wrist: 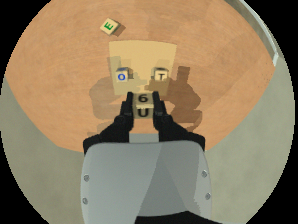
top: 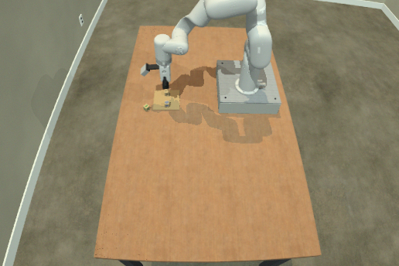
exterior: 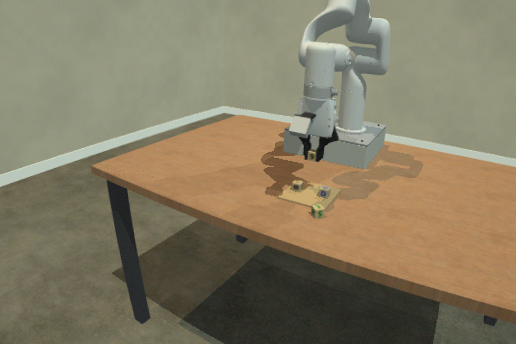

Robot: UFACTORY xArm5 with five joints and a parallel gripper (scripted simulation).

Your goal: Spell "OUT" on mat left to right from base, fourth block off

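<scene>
Now: hand 120 mm above the tan mat. Round my hand: U block: 10 mm below.
</scene>
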